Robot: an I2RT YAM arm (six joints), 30 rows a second.
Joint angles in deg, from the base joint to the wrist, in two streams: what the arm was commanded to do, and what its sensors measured. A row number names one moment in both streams.
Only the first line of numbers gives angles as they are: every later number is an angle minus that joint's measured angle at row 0.
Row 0, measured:
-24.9 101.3 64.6 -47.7 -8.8 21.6
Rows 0 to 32, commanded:
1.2 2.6 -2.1 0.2 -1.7 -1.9
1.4 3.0 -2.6 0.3 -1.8 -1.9
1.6 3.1 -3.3 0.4 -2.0 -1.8
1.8 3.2 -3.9 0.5 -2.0 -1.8
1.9 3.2 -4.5 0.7 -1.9 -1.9
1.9 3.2 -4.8 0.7 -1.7 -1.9
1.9 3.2 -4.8 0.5 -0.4 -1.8
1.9 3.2 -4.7 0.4 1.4 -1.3
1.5 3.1 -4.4 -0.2 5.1 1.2
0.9 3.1 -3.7 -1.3 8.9 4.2
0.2 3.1 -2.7 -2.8 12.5 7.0
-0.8 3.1 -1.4 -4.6 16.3 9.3
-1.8 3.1 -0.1 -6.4 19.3 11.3
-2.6 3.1 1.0 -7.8 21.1 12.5
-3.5 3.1 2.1 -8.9 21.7 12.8
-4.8 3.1 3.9 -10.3 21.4 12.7
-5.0 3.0 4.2 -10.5 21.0 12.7
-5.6 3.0 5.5 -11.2 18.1 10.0
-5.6 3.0 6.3 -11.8 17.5 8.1
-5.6 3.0 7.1 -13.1 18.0 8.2
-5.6 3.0 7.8 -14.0 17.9 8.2
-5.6 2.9 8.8 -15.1 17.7 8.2
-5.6 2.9 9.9 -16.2 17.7 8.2
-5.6 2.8 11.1 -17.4 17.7 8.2
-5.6 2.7 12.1 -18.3 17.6 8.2
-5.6 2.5 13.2 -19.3 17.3 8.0
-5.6 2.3 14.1 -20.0 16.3 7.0
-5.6 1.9 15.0 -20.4 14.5 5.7
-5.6 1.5 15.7 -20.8 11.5 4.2
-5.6 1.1 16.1 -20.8 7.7 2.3
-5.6 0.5 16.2 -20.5 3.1 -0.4
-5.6 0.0 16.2 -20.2 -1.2 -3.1
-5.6 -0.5 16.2 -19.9 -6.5 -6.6
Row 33, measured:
-5.7 2.7 14.6 -20.3 9.2 3.3
